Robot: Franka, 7 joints.
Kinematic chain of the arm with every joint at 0, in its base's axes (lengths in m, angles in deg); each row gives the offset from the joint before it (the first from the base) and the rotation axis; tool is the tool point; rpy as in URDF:
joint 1: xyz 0 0 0.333 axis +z
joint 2: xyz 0 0 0 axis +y
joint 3: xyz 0 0 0.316 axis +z
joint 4: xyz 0.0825 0 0 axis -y
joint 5: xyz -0.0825 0 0.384 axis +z
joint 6: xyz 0 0 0 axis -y
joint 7: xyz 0.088 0 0 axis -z
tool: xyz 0 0 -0.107 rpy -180 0 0
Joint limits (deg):
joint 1: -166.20..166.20
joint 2: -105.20..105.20
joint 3: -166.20..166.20
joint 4: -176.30..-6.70
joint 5: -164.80..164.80
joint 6: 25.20..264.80
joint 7: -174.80..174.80
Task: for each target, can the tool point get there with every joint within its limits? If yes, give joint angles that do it. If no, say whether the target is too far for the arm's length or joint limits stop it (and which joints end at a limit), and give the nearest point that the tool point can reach.
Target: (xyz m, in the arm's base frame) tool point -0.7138 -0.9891 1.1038
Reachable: no: too far | nearest point -0.4244 -0.5881 0.7913 | short by 0.585 m
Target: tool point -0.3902 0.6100 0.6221
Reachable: yes | joints 123.33 45.47 -26.57 -35.25 -92.81 206.94 -104.43
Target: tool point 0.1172 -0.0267 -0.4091
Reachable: no: joint limits stop it (at a limit: joint 2) | nearest point 0.1359 -0.0310 -0.3409 | short by 0.071 m
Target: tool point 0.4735 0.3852 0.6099
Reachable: yes | joints 101.42 61.47 -109.02 -82.10 -137.57 193.17 12.36
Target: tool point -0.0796 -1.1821 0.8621
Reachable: no: too far | nearest point -0.0526 -0.7816 0.6828 | short by 0.440 m
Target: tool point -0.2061 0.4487 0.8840
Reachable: yes | joints -122.65 -70.77 -43.20 -87.56 28.85 146.51 18.35
